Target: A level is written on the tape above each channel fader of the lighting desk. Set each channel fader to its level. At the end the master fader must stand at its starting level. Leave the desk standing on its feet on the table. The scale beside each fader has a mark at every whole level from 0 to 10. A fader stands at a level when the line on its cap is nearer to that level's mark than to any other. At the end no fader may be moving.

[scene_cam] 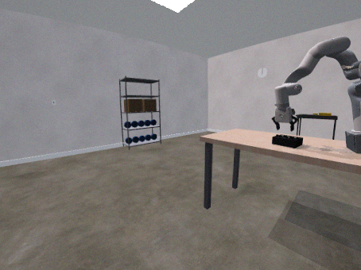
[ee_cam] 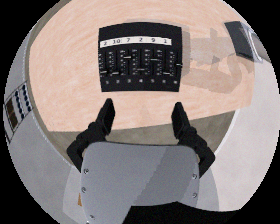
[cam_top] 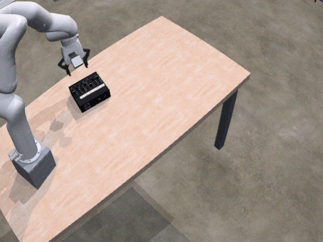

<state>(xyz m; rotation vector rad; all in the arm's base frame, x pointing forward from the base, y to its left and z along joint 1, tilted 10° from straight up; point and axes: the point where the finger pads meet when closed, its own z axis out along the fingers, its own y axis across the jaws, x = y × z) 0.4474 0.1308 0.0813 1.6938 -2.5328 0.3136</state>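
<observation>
The fader cap lies 8 cm to the right of my hand and 6 cm below it.
</observation>
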